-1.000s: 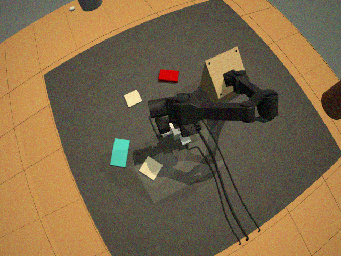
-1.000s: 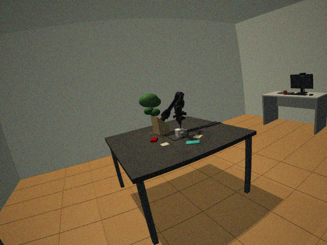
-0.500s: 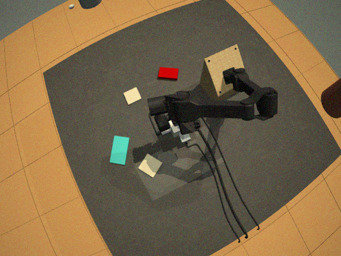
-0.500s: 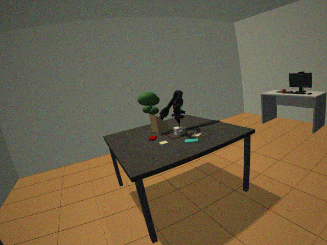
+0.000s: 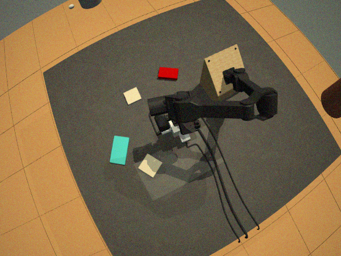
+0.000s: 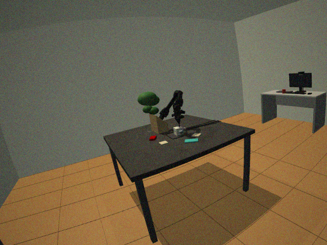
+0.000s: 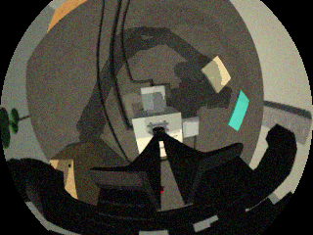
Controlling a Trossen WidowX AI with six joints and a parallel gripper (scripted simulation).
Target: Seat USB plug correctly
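My gripper tip is 2 cm above the dark USB plug. From my gripper tip the other things lie so: red block 9 cm behind, 29 cm to the right, 10 cm below; then cream tile 19 cm ahead, 8 cm to the left, 11 cm below; then teal block 28 cm ahead, 5 cm to the right, 11 cm below.
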